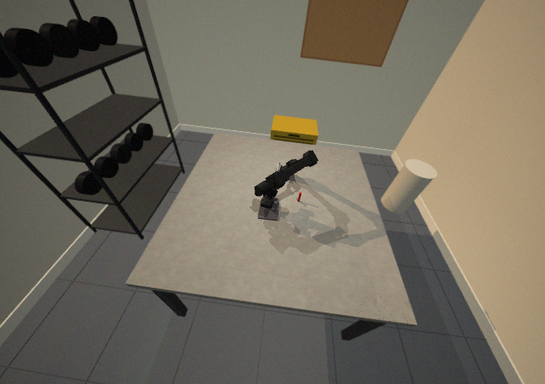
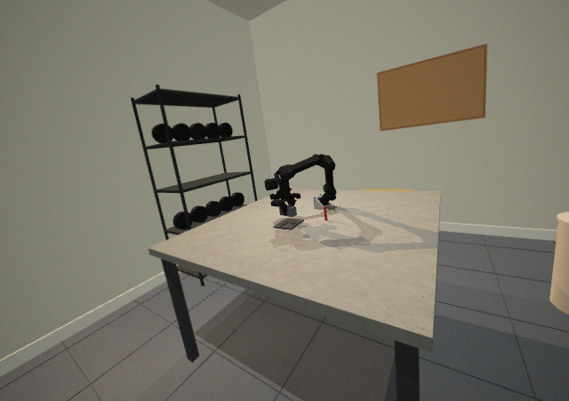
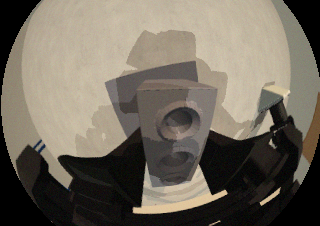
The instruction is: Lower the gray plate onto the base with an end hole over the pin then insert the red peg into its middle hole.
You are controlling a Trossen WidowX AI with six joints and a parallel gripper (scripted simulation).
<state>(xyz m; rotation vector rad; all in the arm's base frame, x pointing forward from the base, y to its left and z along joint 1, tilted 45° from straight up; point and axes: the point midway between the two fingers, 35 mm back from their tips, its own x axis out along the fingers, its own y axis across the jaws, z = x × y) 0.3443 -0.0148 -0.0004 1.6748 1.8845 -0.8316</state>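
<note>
The dark base lies 5 cm below my gripper tip and 1 cm to the left of it. Round my gripper tip: gray plate (3 cm above); then red peg (16 cm to the left, 13 cm behind, 2 cm below).
</note>
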